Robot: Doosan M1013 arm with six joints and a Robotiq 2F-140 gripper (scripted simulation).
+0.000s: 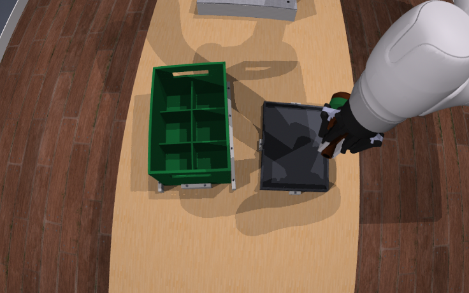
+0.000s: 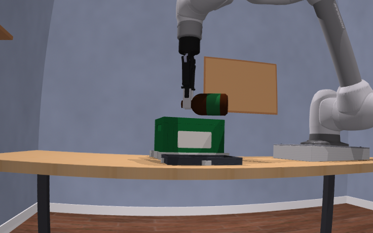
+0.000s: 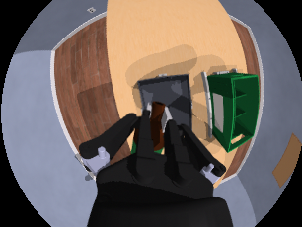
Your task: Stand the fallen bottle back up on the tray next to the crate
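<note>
The brown bottle is 5 cm behind my hand, 2 cm to the left of it and 2 cm below it. From my hand the other things lie so: dark tray 21 cm below, 6 cm behind, 4 cm to the right; green crate 32 cm to the right, 14 cm below, 9 cm behind.
</note>
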